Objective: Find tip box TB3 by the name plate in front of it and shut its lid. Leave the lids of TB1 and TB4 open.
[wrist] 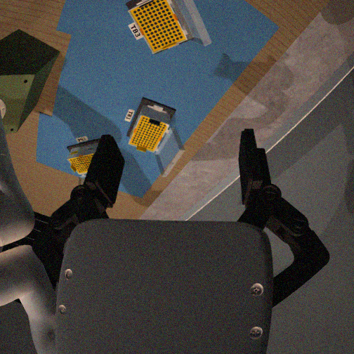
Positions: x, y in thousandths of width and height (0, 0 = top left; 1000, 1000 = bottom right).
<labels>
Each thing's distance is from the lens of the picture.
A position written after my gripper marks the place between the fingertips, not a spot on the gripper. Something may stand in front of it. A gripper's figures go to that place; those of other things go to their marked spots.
my gripper (499, 408): 16 cm
tip box (422, 306): 66 cm
</labels>
